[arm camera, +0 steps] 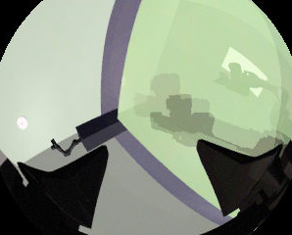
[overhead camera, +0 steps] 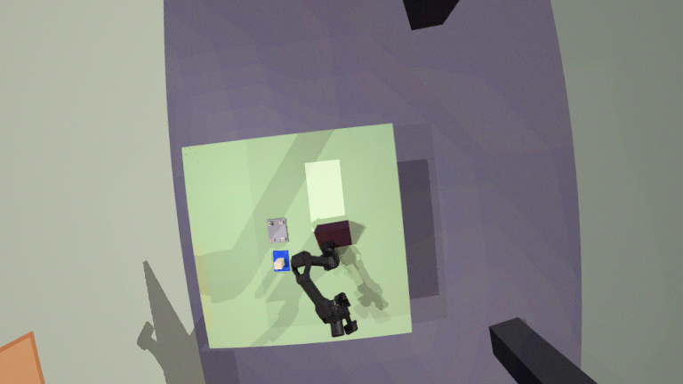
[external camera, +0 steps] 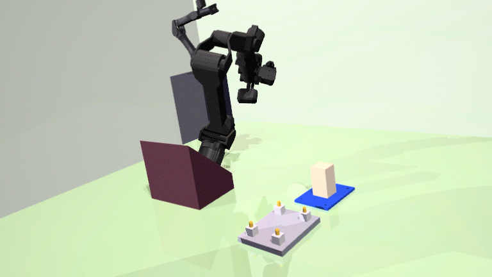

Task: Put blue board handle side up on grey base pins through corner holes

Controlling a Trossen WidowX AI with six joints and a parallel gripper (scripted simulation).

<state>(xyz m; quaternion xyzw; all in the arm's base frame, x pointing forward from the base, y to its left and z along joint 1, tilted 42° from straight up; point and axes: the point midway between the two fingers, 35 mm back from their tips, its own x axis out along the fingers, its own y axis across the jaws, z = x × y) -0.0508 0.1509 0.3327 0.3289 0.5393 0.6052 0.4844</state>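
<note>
Now: the blue board 36 cm ahead of my gripper tip, 30 cm to the right of it and 18 cm below it. Round my gripper tip: grey base (34 cm ahead, 48 cm to the right, 20 cm below).
</note>
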